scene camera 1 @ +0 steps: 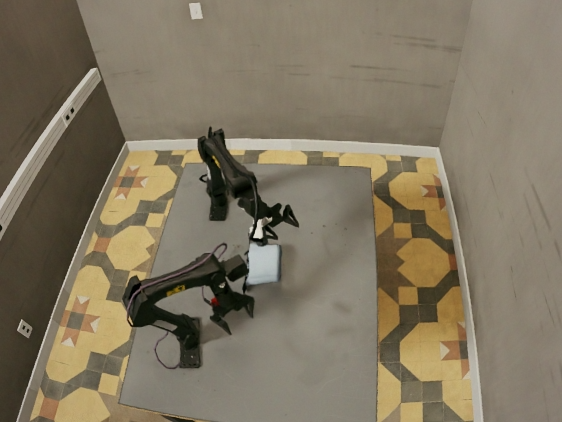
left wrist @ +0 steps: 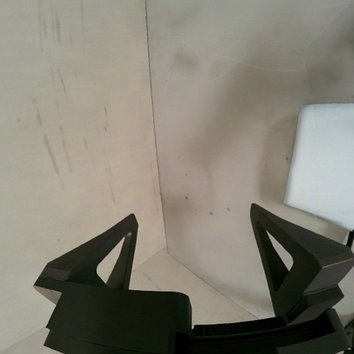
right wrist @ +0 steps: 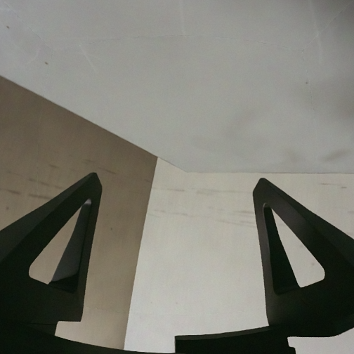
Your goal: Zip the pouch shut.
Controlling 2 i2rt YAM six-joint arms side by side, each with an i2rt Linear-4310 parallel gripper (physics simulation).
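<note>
A light blue pouch (scene camera 1: pixel 265 264) (left wrist: pixel 324 162) lies on the grey mat, near the middle in scene camera 1 and cut off by the right edge in the left wrist view. A thin dark strip shows along its left side in scene camera 1; whether it is the zip, and how far that is shut, I cannot tell. My left gripper (scene camera 1: pixel 287 232) (left wrist: pixel 191 215) is open and empty, just above the pouch's top right corner in the picture. My right gripper (scene camera 1: pixel 241 325) (right wrist: pixel 178 182) is open and empty, below and left of the pouch. The pouch does not show in the right wrist view.
The grey mat (scene camera 1: pixel 320 380) lies on a patterned tile floor (scene camera 1: pixel 425 262) between grey walls. The arm bases stand at the mat's left side in scene camera 1. The left arm reaches over the mat above the pouch; the right arm's links come close to its left side.
</note>
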